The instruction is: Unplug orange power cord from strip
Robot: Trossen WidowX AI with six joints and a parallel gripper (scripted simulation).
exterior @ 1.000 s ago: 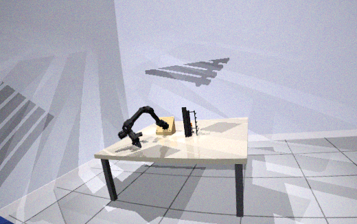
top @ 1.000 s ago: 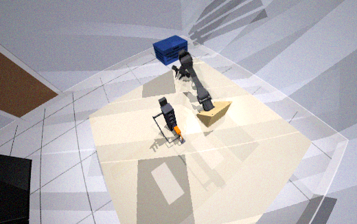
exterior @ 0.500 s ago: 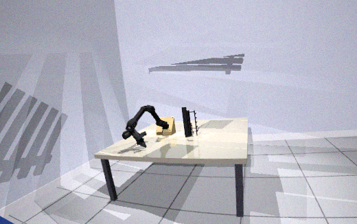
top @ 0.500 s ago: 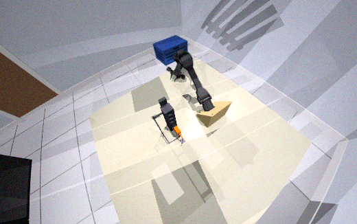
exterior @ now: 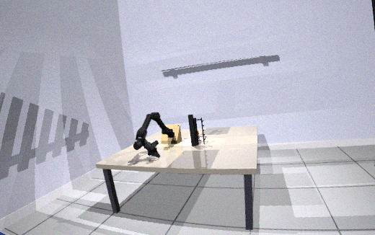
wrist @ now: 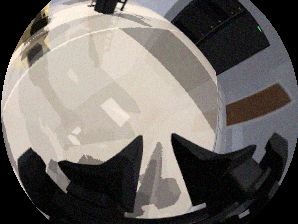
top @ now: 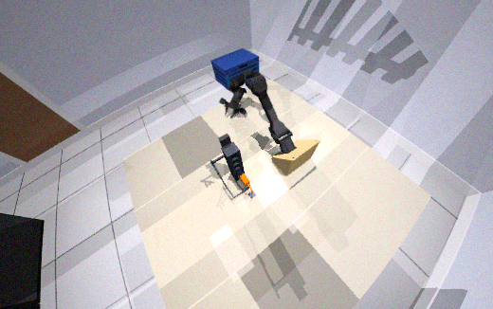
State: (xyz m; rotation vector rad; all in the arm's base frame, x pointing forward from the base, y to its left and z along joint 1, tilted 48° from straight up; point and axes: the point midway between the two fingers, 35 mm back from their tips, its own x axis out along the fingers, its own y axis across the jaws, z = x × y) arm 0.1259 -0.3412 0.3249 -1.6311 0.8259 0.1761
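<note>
The orange plug lies 140 mm ahead of my gripper tip, 470 mm to the left of it and 80 mm above it.
</note>
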